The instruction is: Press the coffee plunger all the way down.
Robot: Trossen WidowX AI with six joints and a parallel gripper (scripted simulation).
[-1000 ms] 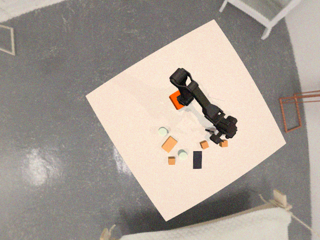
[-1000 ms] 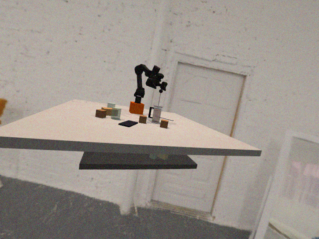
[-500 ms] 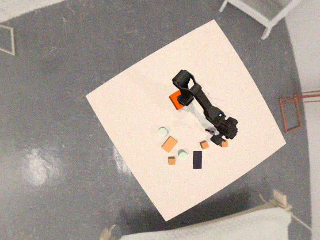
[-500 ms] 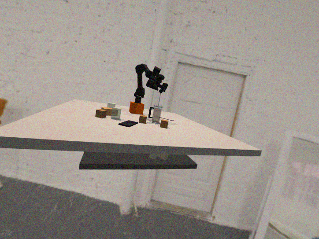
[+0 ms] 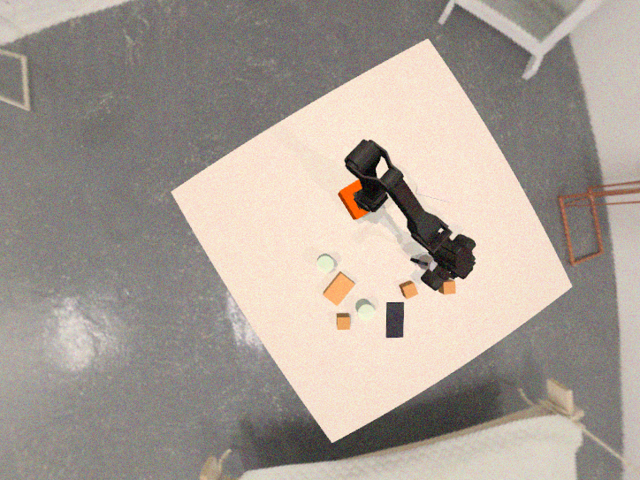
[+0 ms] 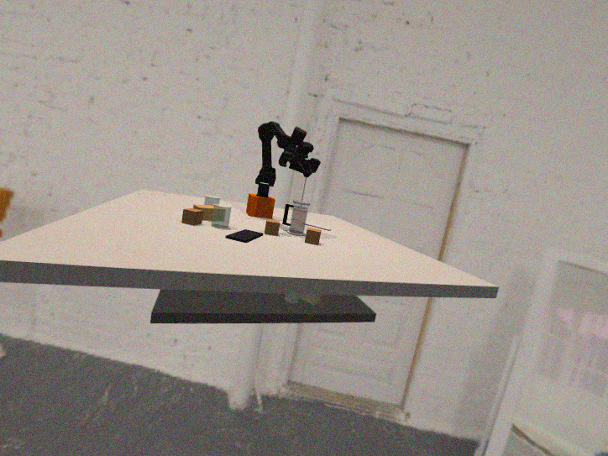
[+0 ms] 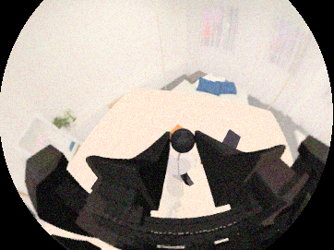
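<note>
Right now the coffee press is 20 mm behind my gripper tip, 20 mm to the right of it and 130 mm below it. Also, from my gripper tip: dark flat slab: 180 mm ahead, 200 mm to the right, 250 mm below.
</note>
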